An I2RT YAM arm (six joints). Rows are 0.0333 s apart.
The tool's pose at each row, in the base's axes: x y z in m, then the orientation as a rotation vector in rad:
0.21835, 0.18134, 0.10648, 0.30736, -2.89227, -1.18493
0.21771, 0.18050, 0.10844, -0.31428, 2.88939, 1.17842
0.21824, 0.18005, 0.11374, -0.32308, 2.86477, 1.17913
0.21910, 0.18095, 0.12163, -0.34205, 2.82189, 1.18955
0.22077, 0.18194, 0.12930, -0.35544, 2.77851, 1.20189
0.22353, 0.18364, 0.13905, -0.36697, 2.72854, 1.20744
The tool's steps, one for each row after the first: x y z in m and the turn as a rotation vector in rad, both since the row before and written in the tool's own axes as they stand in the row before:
0.00064, 0.00089, -0.00194, 0.00375, -0.00371, -0.00661
-0.00086, 0.00325, -0.00415, -0.00422, -0.01774, -0.01485
-0.00182, 0.00592, -0.00504, -0.01349, -0.02681, -0.02662
-0.00288, 0.00566, -0.00472, -0.01502, -0.02826, -0.02355
-0.00470, 0.00733, -0.00546, -0.01205, -0.03595, -0.02666

